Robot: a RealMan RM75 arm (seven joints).
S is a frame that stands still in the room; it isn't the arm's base.
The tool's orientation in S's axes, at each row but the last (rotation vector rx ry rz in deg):
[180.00, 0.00, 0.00]
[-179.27, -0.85, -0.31]
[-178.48, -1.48, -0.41]
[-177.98, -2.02, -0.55]
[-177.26, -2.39, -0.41]
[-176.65, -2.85, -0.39]
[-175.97, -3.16, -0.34]
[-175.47, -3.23, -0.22]
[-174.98, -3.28, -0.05]
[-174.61, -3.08, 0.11]
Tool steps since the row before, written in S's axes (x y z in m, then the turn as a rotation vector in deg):
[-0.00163, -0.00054, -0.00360, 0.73, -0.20, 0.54]
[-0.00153, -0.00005, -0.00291, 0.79, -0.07, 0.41]
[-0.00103, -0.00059, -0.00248, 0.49, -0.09, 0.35]
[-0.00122, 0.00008, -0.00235, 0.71, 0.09, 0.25]
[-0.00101, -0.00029, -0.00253, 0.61, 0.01, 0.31]
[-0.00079, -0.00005, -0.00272, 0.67, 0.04, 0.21]
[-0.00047, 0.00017, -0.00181, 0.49, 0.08, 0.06]
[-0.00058, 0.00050, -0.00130, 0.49, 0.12, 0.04]
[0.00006, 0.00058, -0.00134, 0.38, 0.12, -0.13]
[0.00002, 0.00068, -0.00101, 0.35, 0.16, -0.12]
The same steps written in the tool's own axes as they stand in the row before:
[-0.00163, 0.00054, 0.00360, 0.73, 0.20, -0.54]
[-0.00154, 0.00007, 0.00290, 0.79, 0.07, -0.41]
[-0.00105, 0.00064, 0.00246, 0.49, 0.09, -0.35]
[-0.00123, -0.00003, 0.00234, 0.71, -0.08, -0.24]
[-0.00103, 0.00038, 0.00251, 0.61, -0.01, -0.31]
[-0.00081, 0.00018, 0.00271, 0.67, -0.03, -0.20]
[-0.00047, -0.00006, 0.00182, 0.49, -0.07, -0.05]
[-0.00057, -0.00042, 0.00133, 0.49, -0.10, -0.03]
[0.00008, -0.00046, 0.00139, 0.38, -0.09, 0.14]
[0.00004, -0.00058, 0.00107, 0.36, -0.14, 0.13]

